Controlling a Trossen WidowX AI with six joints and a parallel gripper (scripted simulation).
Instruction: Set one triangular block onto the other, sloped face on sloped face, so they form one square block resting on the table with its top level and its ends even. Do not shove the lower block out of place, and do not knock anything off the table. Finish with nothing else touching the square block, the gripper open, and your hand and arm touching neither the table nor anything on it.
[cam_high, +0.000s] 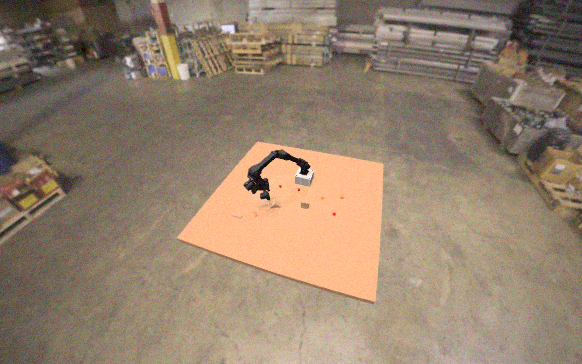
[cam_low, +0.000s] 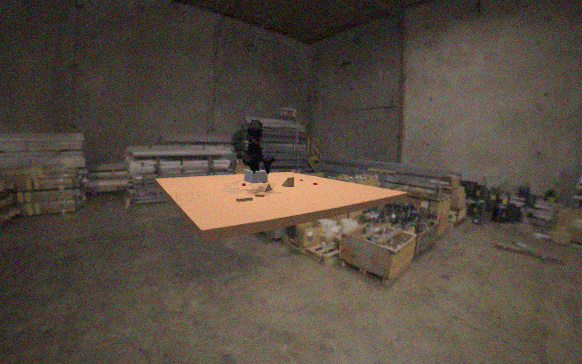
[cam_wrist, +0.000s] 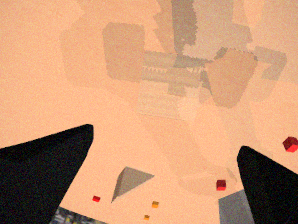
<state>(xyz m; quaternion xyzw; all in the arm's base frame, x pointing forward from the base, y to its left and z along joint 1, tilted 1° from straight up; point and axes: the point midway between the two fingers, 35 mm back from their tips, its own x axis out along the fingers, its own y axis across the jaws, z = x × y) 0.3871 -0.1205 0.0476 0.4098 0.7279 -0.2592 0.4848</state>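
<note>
Now: gripper tip 20 mm past the triangular wooden block, 30 mm to the right of it and 80 mm above it. Round my gripper tip: flat tan piece (200 mm ahead, 170 mm to the right, 90 mm below); then red cube (120 mm behind, 460 mm to the left, 100 mm below).
</note>
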